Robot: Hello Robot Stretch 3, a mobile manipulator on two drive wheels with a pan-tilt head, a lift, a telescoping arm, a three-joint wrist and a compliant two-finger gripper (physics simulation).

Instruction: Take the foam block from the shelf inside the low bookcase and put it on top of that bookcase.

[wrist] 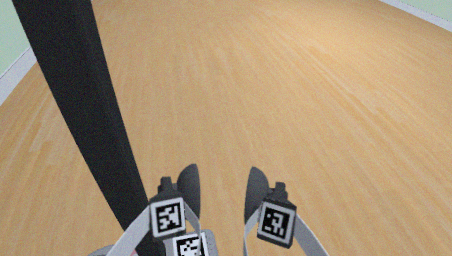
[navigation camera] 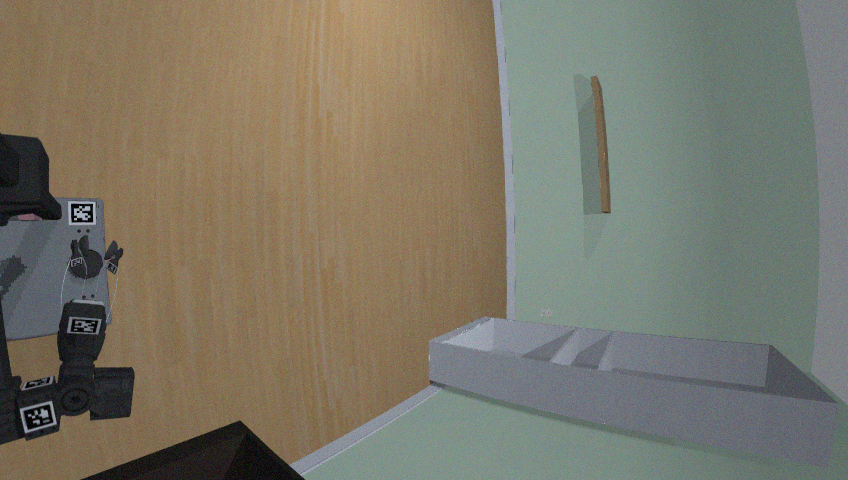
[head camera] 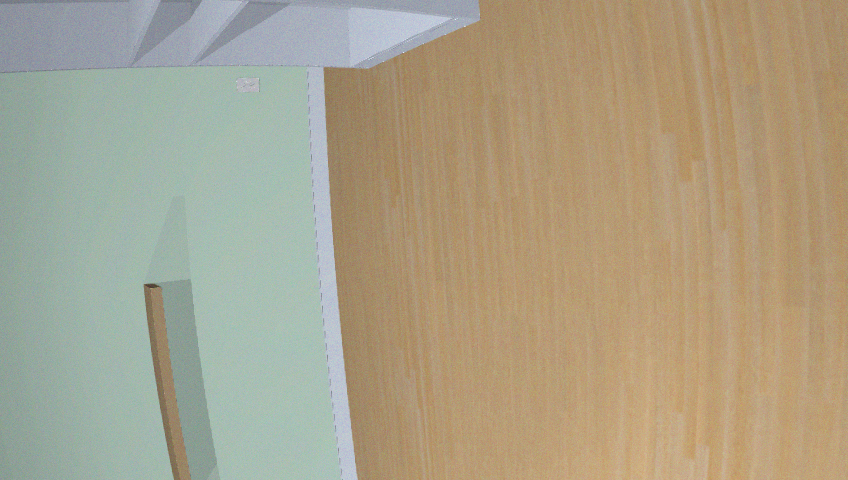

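Pixels of known places: gripper, fingertip midpoint: (wrist: 222, 185) (navigation camera: 99, 239); robot's base, origin of the base link: (navigation camera: 86, 261).
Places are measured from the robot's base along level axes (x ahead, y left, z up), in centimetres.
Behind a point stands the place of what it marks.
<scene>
The foam block does not show in these views. A dark brown, box-like piece (navigation camera: 205, 453) {x 24.5, y -67.8, z 10.0 cm} shows in part at the bottom edge of the navigation view; I cannot tell whether it is the low bookcase. My gripper (navigation camera: 98, 246) {x 3.0, y 5.9, z 45.7 cm} (wrist: 222, 185) {x 3.0, y 5.9, z 45.7 cm} is open, with bare floor seen between its fingers in the wrist view. In the navigation view it is at the left, over the robot's grey base, well away from the dark piece.
The head and navigation pictures are turned sideways. A tall grey shelf unit (head camera: 59, 38) {x 243.2, y -82.0, z 133.1 cm} (navigation camera: 624, 401) {x 165.2, y -80.6, z 118.9 cm} stands against the green wall. A wooden bar (head camera: 164, 380) {x 271.3, y 54.4, z 95.6 cm} (navigation camera: 602, 148) {x 271.4, y 64.8, z 95.3 cm} juts from that wall. The robot's dark mast (wrist: 75, 90) {x -6.8, y 11.6, z 51.6 cm} crosses the wrist view's left side.
</scene>
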